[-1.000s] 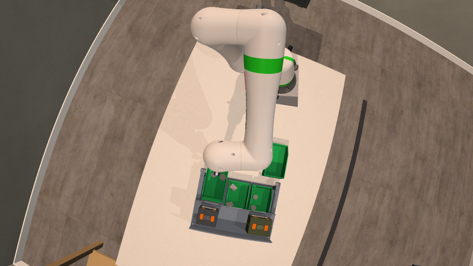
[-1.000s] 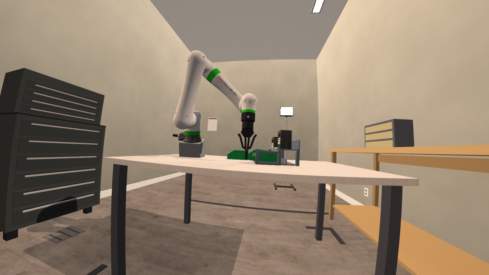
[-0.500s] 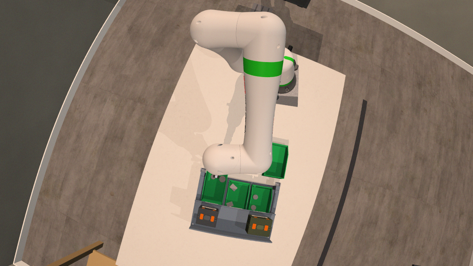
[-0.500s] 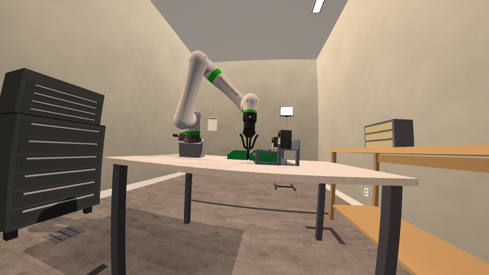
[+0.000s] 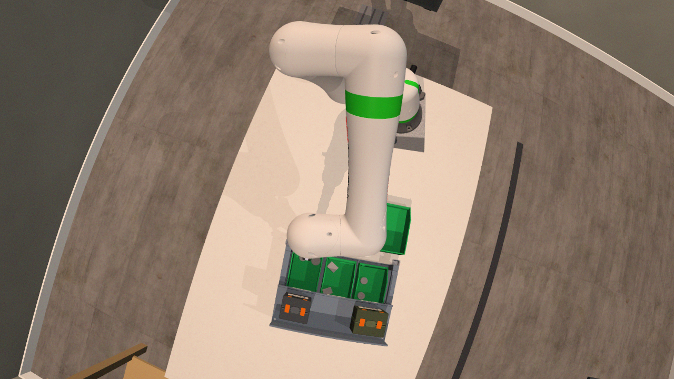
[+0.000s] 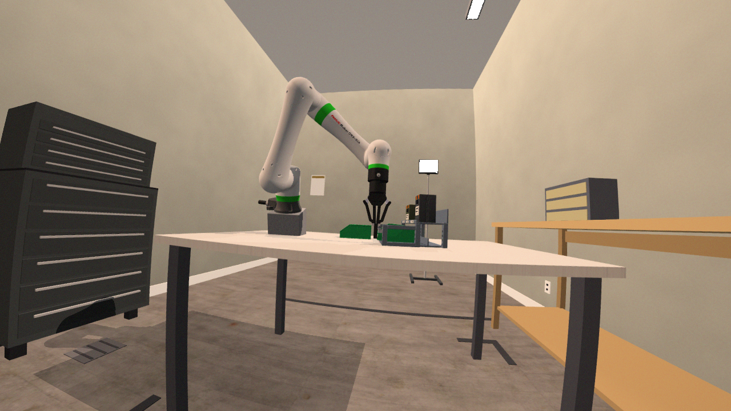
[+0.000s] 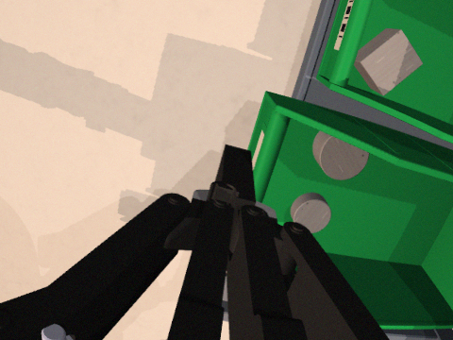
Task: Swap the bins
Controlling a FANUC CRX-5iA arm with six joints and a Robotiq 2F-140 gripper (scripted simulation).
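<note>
The grey cube lies 10 cm to the left of my hand, 5 cm ahead of it and 4 cm below it. Round my hand: grey shelf: 14 cm to the left, 12 cm ahead, 1 cm above.
</note>
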